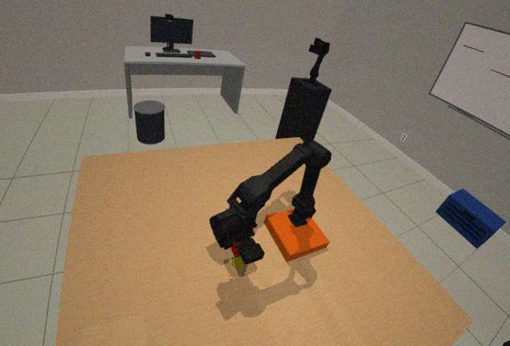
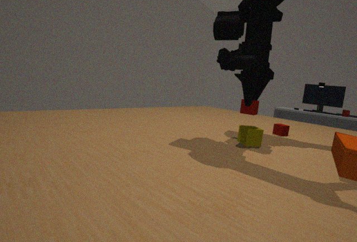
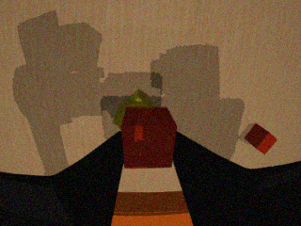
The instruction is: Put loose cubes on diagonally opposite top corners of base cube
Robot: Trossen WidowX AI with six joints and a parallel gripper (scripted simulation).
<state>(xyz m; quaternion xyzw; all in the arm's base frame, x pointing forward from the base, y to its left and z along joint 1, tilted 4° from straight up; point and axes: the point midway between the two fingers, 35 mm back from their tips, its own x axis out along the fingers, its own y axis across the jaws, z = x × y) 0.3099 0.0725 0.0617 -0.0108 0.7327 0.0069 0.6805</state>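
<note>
Right now the yellow base cube is 7 cm below my gripper tip, 1 cm to the left of it and 1 cm behind it. Round my gripper tip: red cube: 20 cm to the right, 7 cm below, 5 cm behind.
</note>
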